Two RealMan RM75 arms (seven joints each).
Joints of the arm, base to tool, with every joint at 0 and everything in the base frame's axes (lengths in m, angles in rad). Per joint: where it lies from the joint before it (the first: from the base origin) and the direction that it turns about. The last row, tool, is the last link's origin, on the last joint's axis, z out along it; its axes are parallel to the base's.
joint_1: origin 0 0 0.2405 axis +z
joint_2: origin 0 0 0 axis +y
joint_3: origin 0 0 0.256 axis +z
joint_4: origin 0 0 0 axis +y
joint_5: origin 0 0 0.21 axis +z
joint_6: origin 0 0 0 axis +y
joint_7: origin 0 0 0.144 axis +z
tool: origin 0 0 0
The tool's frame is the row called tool.
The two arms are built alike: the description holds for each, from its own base.
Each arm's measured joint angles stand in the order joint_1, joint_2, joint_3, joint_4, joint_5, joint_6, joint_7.
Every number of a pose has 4 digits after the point. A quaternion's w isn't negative.
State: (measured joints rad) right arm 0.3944 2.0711 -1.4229 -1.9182 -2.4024 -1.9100 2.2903; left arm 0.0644 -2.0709 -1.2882 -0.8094 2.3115 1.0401 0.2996
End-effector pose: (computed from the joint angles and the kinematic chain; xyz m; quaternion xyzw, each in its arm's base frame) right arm 0.1351 0.2707 0.0436 -0.9772 0.0997 -0.1600 0.0975; left arm -0.3669 0.2546 0.0662 -0.4900 -0.2616 -0.2361 0.7974
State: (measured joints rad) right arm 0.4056 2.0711 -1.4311 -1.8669 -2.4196 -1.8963 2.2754; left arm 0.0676 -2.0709 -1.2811 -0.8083 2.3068 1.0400 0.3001
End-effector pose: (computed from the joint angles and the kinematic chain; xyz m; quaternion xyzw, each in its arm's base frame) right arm 0.1410 0.2754 0.0381 -0.9760 0.1050 -0.1688 0.0891; left arm -0.3676 0.2533 0.0646 -0.4909 -0.2640 -0.2349 0.7963
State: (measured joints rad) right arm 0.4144 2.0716 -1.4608 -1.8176 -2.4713 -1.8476 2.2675; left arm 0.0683 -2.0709 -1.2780 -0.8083 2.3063 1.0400 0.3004
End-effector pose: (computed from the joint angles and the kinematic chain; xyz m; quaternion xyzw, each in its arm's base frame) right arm 0.1476 0.2837 0.0305 -0.9718 0.1076 -0.1854 0.0986; left arm -0.3674 0.2531 0.0639 -0.4919 -0.2643 -0.2348 0.7956
